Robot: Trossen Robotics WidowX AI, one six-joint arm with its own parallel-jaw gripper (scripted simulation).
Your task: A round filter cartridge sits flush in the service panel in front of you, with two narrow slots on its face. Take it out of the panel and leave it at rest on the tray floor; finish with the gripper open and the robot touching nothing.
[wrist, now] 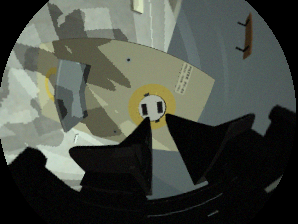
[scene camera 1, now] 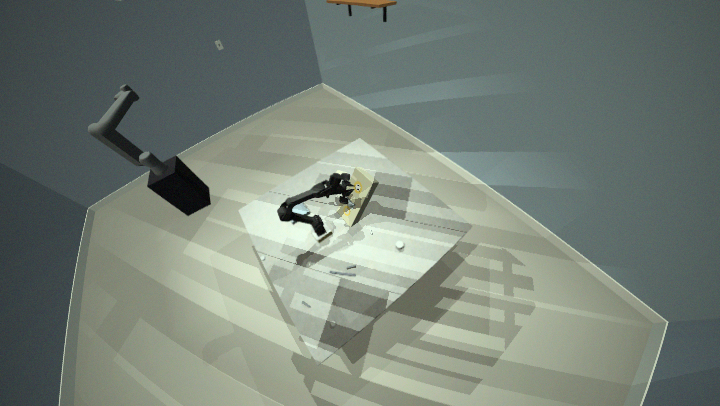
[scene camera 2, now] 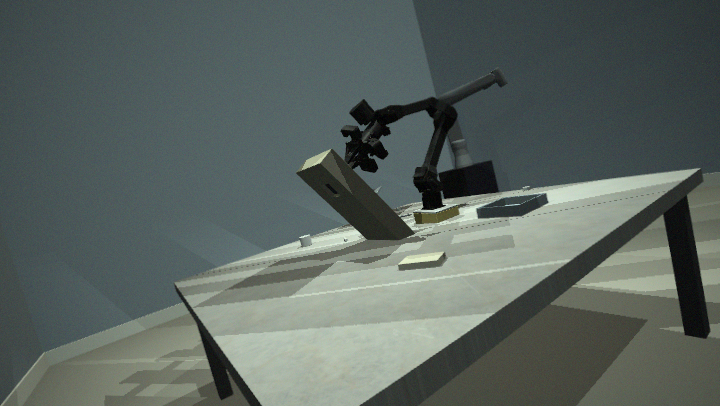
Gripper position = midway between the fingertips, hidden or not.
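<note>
Scene camera 2 shows the gripper [scene camera 2: 346, 168] together with a tray [scene camera 2: 514, 205] and a service panel [scene camera 2: 327, 174]. The wrist view has the gripper [wrist: 157, 118] as well, along with the service panel [wrist: 121, 73], and in scene camera 1 the service panel [scene camera 1: 368, 184] is visible too.
</note>
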